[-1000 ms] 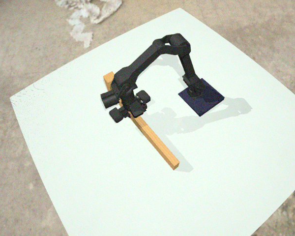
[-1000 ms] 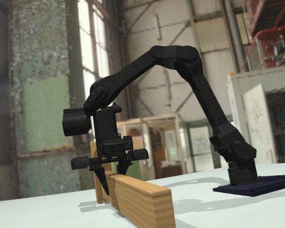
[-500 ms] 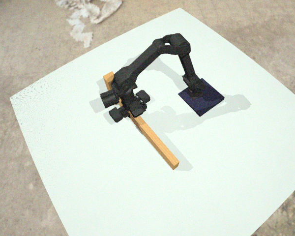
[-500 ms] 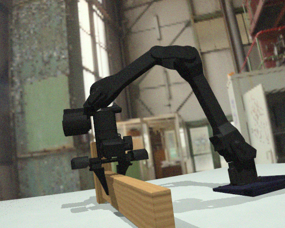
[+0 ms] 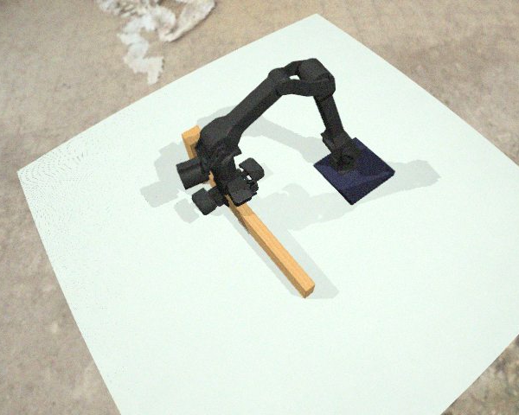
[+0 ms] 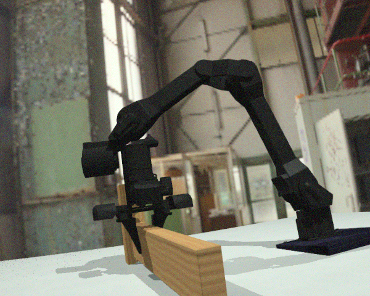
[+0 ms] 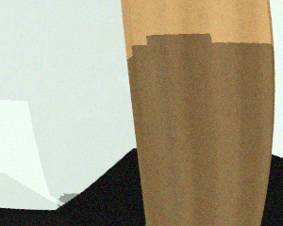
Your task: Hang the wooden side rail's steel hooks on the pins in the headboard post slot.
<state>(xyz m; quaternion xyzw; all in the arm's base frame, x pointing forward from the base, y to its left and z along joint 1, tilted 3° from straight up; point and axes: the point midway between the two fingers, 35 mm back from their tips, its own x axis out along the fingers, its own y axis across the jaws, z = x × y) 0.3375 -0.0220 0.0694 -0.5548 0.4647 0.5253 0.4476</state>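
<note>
Right now my gripper tip is 14 cm to the left of the wooden headboard post, 4 cm below it and 2 cm short of it.
</note>
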